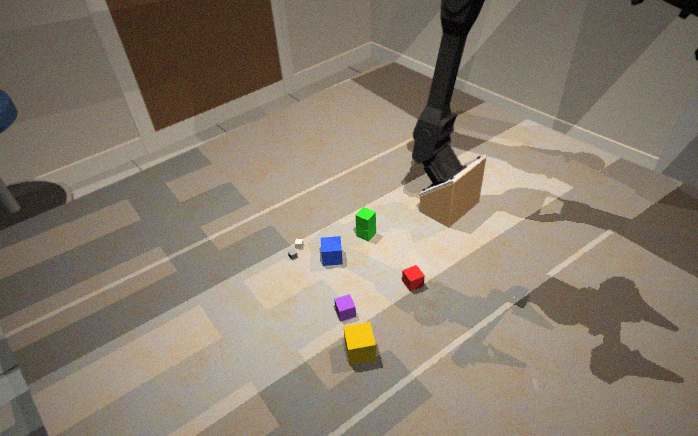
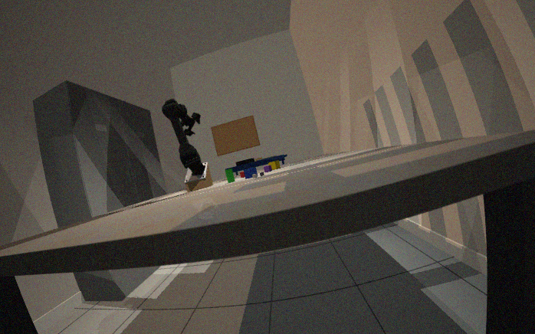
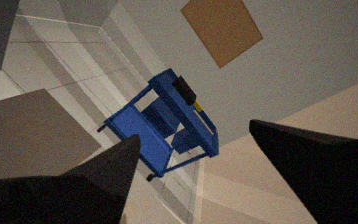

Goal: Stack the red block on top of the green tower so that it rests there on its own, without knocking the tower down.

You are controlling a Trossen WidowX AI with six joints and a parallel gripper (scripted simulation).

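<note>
The red block is 44 cm below my gripper tip, 39 cm ahead of it and 28 cm to the right of it. Also, from my gripper tip: purple block (54 cm ahead, 44 cm below, 31 cm to the right); yellow block (57 cm ahead, 43 cm below, 23 cm to the right); blue block (48 cm ahead, 44 cm to the right, 43 cm below).
</note>
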